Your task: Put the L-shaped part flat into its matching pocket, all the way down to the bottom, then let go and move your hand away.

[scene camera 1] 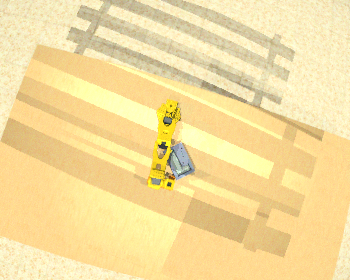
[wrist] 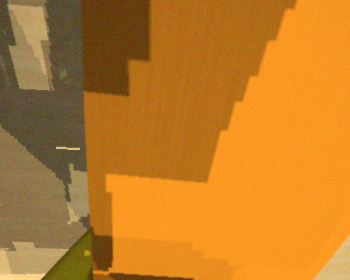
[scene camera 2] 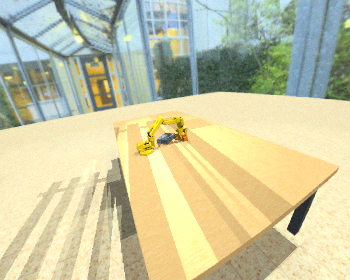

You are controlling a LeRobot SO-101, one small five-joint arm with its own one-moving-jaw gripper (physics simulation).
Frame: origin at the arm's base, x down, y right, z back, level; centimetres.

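Seen in the pictures: hand at its tool point: (wrist: 123, 231) (scene camera 2: 182, 139); arm's base at its link origin: (scene camera 1: 167, 119) (scene camera 2: 148, 151).
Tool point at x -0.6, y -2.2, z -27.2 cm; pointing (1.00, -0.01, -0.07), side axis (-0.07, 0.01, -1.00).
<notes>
Offsets run from my tool point to a thing's middle. Level surfaces: height alone.
The orange L-shaped part @[dx -1.0, dy -2.4, dz +0.0 cm] (scene camera 1: 171, 176) (scene camera 2: 185, 137) (wrist: 260, 130) is mostly hidden under the hand in the scene views and fills much of the wrist view; its full outline does not show. My gripper (scene camera 1: 168, 178) (scene camera 2: 183, 136) (wrist: 92, 234) is low at the table, with a jaw tip pressed against the part's left edge in the wrist view; it looks shut on the part, though the other jaw is hidden. The grey-blue pocket block @[dx -1.3, dy -7.7, dz +10.1 cm] (scene camera 1: 181, 149) (scene camera 2: 166, 137) lies beside the arm, close to the hand. Its pocket is partly visible in the overhead view, and the part is outside it.
The yellow arm (scene camera 1: 165, 131) (scene camera 2: 156, 126) runs alongside the pocket block, with its base (scene camera 1: 169, 111) (scene camera 2: 145, 148) on the wooden table @[dx +0.6 cm] (scene camera 1: 100, 215) (scene camera 2: 280, 175). Striped shadows cross the table. Dark grey and brown surfaces show at the left of the wrist view.
</notes>
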